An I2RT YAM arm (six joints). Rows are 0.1 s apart.
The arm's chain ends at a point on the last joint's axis. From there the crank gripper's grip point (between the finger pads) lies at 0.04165 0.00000 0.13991 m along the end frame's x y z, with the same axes.
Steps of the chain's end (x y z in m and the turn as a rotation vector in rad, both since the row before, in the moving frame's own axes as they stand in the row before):
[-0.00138, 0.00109, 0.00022, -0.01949, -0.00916, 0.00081]
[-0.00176, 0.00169, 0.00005, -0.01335, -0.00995, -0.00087]
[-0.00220, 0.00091, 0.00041, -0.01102, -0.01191, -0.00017]
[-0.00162, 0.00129, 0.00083, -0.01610, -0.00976, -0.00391]
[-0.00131, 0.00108, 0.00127, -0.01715, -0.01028, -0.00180]
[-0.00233, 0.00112, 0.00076, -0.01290, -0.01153, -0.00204]
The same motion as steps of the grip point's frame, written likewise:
[-0.00266, 0.00385, 0.00057, -0.01949, -0.00916, 0.00081]
[-0.00315, 0.00352, 0.00045, -0.01335, -0.00995, -0.00087]
[-0.00387, 0.00245, 0.00089, -0.01102, -0.01191, -0.00017]
[-0.00298, 0.00339, 0.00121, -0.01610, -0.00976, -0.00391]
[-0.00275, 0.00341, 0.00167, -0.01715, -0.01028, -0.00180]
[-0.00394, 0.00284, 0.00122, -0.01290, -0.01153, -0.00204]

